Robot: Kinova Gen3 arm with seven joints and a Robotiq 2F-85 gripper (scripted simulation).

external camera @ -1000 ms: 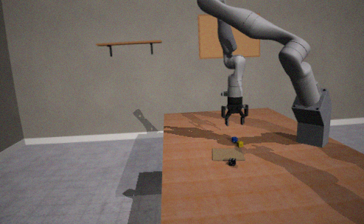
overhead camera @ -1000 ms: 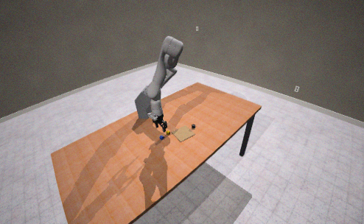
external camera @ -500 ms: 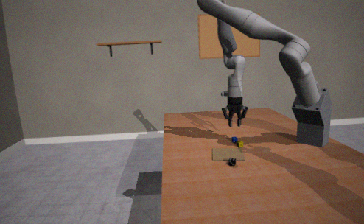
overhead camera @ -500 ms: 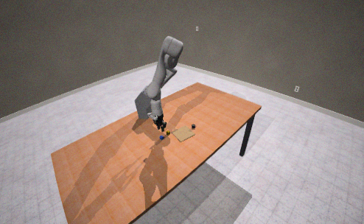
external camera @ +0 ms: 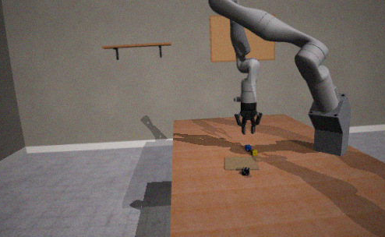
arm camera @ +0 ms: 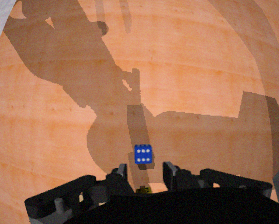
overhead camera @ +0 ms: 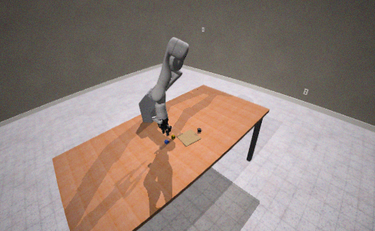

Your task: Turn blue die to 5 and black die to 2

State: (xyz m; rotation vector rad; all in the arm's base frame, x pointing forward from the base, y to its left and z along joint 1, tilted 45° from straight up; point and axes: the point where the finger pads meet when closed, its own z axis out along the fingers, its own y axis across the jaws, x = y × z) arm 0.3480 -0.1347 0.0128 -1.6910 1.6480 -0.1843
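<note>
Right now my hand is 90 mm above the blue die and 10 mm to the left of it. From my hand the other things lie so: yellow die (90 mm below, 70 mm to the left, 10 mm behind); tan mat (160 mm to the left, 100 mm below, 60 mm ahead); black die (280 mm to the left, 90 mm below, 60 mm ahead).
</note>
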